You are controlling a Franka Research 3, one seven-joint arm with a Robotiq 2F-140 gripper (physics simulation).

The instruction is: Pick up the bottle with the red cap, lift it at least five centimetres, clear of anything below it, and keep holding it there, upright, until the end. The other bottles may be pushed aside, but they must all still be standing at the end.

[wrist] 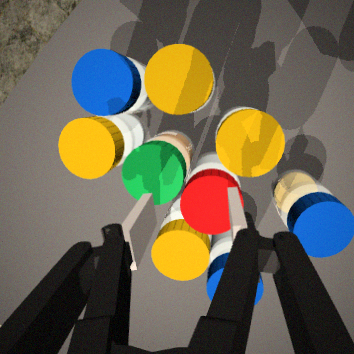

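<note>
The bottle with the red cap [211, 202] stands in the middle of a close cluster, with its white body partly visible behind the cap. My gripper [190, 205] is partly open and empty, seen above the caps. Its right fingertip overlaps the right side of the red cap in the view, and its left fingertip is over the lower edge of the green-capped bottle [154, 172]. A yellow-capped bottle [181, 252] shows between the fingers, below the red cap. A blue-capped bottle [222, 282] is partly hidden behind the right finger.
A yellow-capped bottle [250, 143] stands up and right of the red cap, and a blue-capped bottle [321, 225] stands at the right. Another blue-capped bottle [103, 82] and two yellow-capped bottles [178, 79] [90, 148] stand at the upper left and top. The grey table [35, 200] bears them all.
</note>
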